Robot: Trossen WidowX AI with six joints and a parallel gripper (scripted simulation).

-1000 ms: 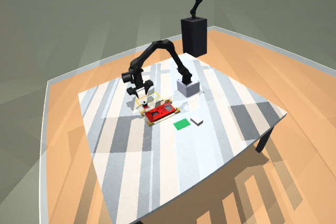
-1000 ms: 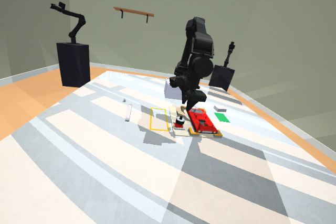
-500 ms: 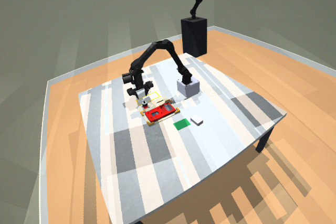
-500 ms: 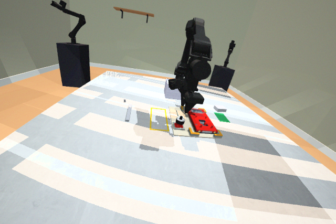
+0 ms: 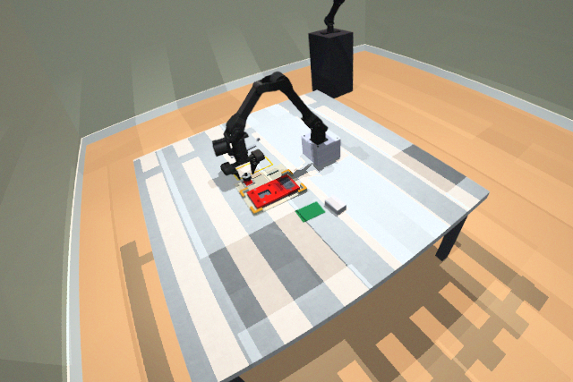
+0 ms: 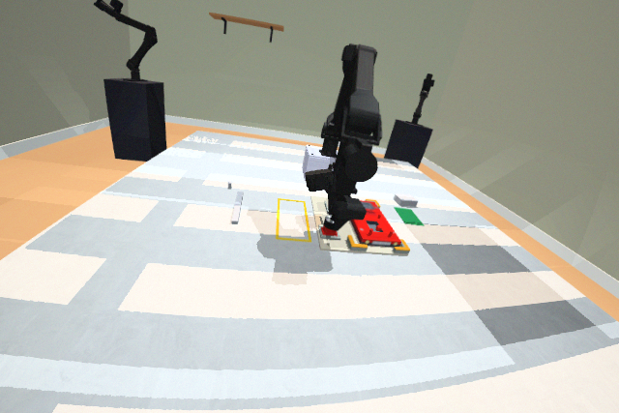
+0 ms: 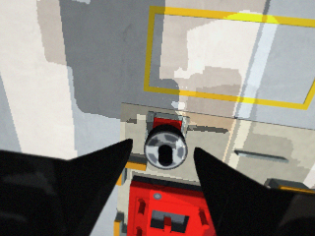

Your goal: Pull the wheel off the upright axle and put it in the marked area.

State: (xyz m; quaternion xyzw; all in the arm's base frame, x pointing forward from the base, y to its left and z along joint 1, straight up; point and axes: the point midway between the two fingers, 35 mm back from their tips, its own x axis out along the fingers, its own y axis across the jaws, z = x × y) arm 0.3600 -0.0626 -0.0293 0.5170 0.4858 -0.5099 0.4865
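Right now the wheel is right at my gripper tip. From my gripper tip the other things lie so: upright axle 1 cm below; then thin grey bar 24 cm to the right, 10 cm behind, 4 cm below; then green patch 31 cm to the left, 11 cm behind, 4 cm below.
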